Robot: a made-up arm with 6 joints.
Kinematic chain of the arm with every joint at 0, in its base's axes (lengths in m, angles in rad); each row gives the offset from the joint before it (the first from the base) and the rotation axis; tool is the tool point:
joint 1: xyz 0 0 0.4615 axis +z
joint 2: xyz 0.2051 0 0 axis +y
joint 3: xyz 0 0 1.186 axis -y
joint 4: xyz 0 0 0.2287 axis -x
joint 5: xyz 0.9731 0 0 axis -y
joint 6: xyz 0.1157 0 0 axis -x
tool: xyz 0 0 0
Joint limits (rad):
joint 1: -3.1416..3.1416
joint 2: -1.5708..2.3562
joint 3: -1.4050..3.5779
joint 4: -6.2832..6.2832
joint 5: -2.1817..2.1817
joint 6: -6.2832..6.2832
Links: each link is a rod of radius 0.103 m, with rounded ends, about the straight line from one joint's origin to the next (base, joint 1, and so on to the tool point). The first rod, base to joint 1, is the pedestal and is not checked.
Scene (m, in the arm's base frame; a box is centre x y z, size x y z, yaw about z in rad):
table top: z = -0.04
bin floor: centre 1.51 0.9 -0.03 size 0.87 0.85 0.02 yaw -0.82
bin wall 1: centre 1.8 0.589 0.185 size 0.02 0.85 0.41 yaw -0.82
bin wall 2: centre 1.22 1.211 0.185 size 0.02 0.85 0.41 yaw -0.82
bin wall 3: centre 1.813 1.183 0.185 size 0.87 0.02 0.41 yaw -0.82
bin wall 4: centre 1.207 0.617 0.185 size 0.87 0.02 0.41 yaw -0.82
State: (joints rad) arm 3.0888 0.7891 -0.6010 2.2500 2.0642 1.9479
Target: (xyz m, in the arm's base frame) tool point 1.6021 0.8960 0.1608
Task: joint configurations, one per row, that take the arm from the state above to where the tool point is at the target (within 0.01 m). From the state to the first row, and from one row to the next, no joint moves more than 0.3 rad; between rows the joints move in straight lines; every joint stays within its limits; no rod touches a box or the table.
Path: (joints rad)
1: 2.7976 0.7898 -0.5291 2.2532 2.0671 1.9479
2: 2.5065 0.7906 -0.4571 2.2564 2.0700 1.9479
3: 2.2153 0.7913 -0.3852 2.2597 2.0729 1.9479
4: 1.9242 0.7920 -0.3132 2.2629 2.0758 1.9479
5: 1.6330 0.7927 -0.2413 2.2661 2.0787 1.9479
6: 1.3418 0.7935 -0.1693 2.2693 2.0816 1.9479
7: 1.0507 0.7942 -0.0974 2.2726 2.0845 1.9479
8: 0.7595 0.7949 -0.0254 2.2758 2.0874 1.9479
9: 0.4684 0.7957 0.0465 2.2790 2.0903 1.9479
10: 0.4679 0.9830 0.0419 2.2770 2.0754 1.9479
11: 0.4675 1.1703 0.0373 2.2749 2.0604 1.9479

